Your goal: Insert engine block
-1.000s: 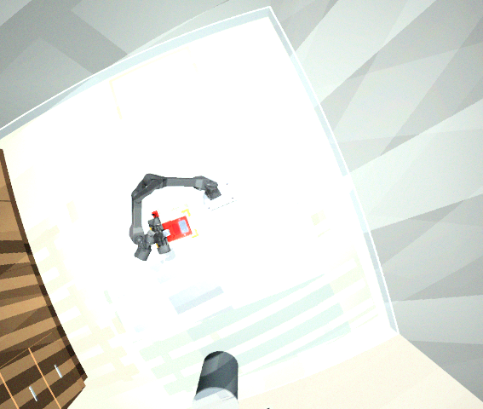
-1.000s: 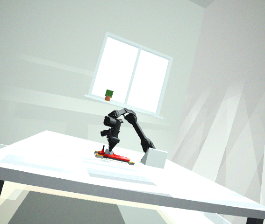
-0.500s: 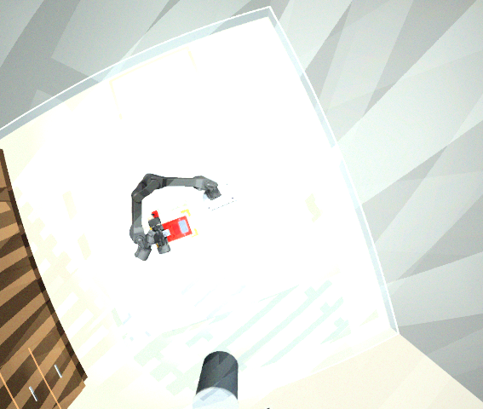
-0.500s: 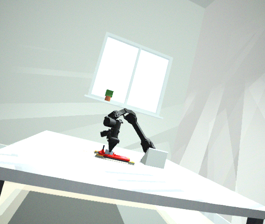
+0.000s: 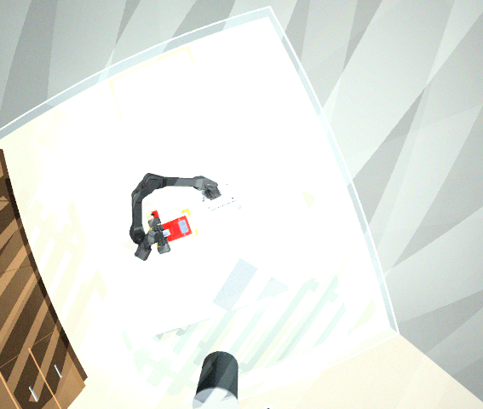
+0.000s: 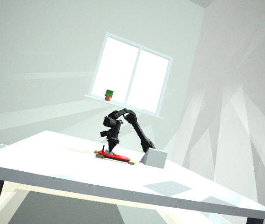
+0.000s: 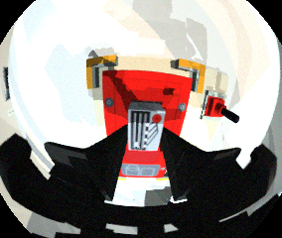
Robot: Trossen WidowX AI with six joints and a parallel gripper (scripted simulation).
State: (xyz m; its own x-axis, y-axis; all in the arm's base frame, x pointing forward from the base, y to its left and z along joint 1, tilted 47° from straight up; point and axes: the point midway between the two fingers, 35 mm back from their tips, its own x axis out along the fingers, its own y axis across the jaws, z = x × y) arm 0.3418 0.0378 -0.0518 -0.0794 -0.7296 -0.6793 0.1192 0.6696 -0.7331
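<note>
My gripper tip is now 10 mm short of the thin post, 120 mm to the left of it and 10 mm above it. Also, from my gripper tip: grey engine block: 10 mm below.
</note>
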